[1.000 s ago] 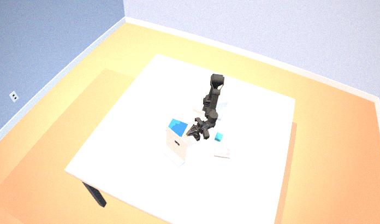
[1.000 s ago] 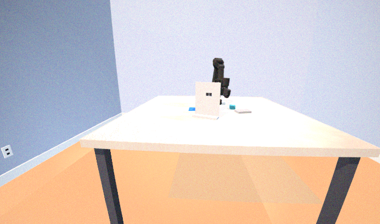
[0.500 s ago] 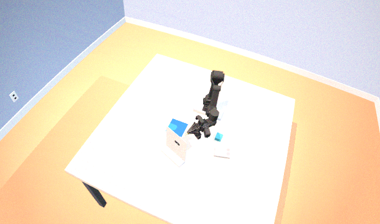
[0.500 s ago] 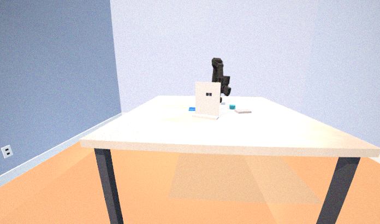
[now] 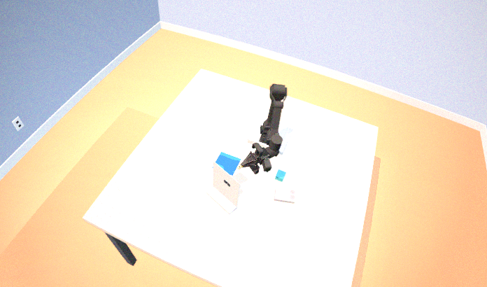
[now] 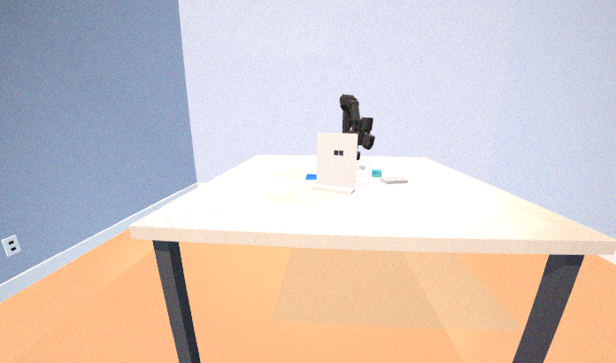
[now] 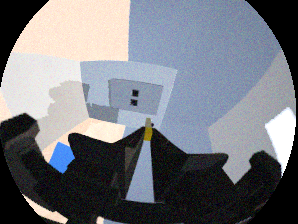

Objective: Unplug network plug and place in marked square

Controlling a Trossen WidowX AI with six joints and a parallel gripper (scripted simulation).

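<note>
My gripper tip is 120 mm past the blue marked square, 100 mm to the left of it and 190 mm above it. From my gripper tip the other things lie so: network plug right at my gripper tip; then cyan cube 130 mm behind, 190 mm to the left, 180 mm below; then white upright panel 90 mm ahead, 40 mm to the right, 90 mm below.
</note>
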